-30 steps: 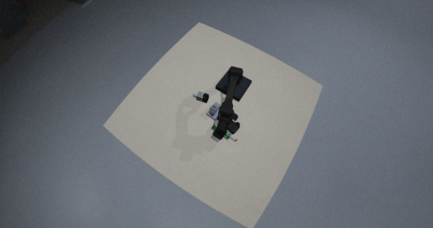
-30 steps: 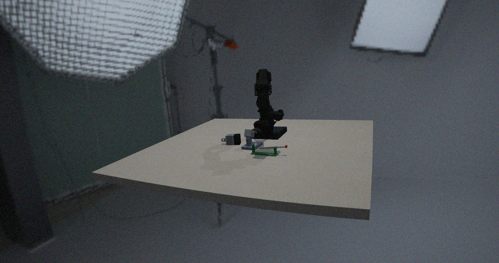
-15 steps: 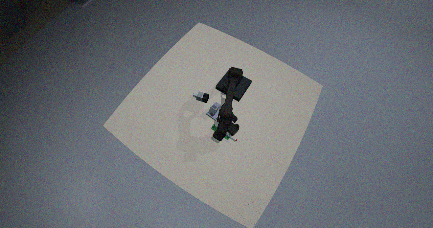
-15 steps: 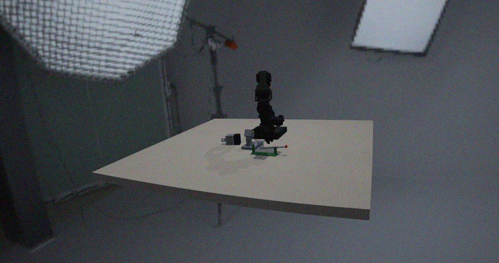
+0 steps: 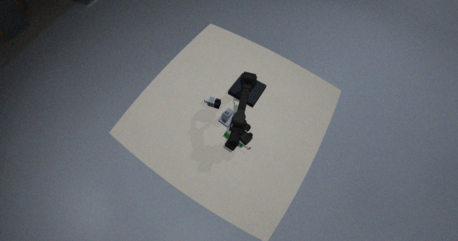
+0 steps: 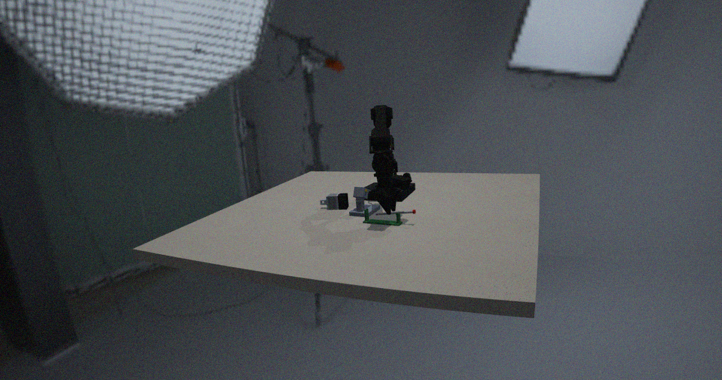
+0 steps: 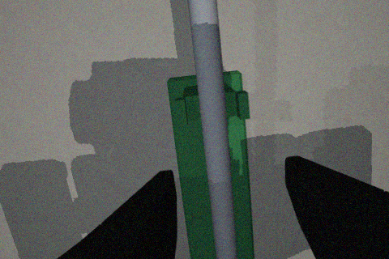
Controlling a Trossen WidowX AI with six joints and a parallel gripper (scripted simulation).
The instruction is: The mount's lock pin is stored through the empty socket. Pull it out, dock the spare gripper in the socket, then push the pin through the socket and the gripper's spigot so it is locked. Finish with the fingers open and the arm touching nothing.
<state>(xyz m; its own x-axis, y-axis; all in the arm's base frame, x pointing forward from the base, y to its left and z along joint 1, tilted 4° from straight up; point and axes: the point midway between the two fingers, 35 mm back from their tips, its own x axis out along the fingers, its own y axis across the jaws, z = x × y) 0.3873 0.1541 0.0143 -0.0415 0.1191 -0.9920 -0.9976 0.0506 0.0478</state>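
Now: the green rack 4 cm to the right of my gripper tip, 2 cm below it and 1 cm behind it. Round my gripper tip: grey mount: 15 cm to the right, 11 cm behind, 1 cm above; then spare gripper: 30 cm to the right, 15 cm behind, 1 cm below.
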